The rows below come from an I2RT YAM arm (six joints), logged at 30 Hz.
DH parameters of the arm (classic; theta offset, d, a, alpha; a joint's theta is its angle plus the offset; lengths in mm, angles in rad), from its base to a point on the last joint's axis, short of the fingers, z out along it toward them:
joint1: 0 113.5 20 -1.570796
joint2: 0 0 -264 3.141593
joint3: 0.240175 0 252.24 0
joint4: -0.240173 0 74 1.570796
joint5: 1.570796 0 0 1.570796
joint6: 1.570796 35.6 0 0
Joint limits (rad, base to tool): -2.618..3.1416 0..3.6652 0..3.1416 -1.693..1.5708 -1.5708..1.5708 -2.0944..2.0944
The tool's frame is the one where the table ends.
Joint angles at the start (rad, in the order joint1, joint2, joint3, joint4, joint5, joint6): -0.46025, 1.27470, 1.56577, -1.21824, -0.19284, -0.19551
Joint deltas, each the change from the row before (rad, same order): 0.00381, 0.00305, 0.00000, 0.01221, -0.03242, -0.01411; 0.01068, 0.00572, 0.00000, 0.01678, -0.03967, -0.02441; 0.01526, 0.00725, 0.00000, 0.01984, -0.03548, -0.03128; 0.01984, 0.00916, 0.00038, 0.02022, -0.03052, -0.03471; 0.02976, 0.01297, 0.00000, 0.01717, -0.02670, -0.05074; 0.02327, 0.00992, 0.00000, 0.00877, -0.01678, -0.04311
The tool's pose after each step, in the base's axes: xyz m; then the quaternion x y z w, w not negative. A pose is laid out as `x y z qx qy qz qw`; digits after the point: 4 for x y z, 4 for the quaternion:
0.2078 -0.0932 0.4070 0.0801 0.9385 -0.0035 0.3359
0.2120 -0.0910 0.4072 0.0562 0.9364 0.0100 0.3462
0.2172 -0.0881 0.4073 0.0275 0.9336 0.0209 0.3565
0.2231 -0.0845 0.4070 -0.0041 0.9302 0.0297 0.3658
0.2305 -0.0789 0.4056 -0.0464 0.9265 0.0369 0.3715
0.2357 -0.0742 0.4041 -0.0798 0.9232 0.0408 0.3738

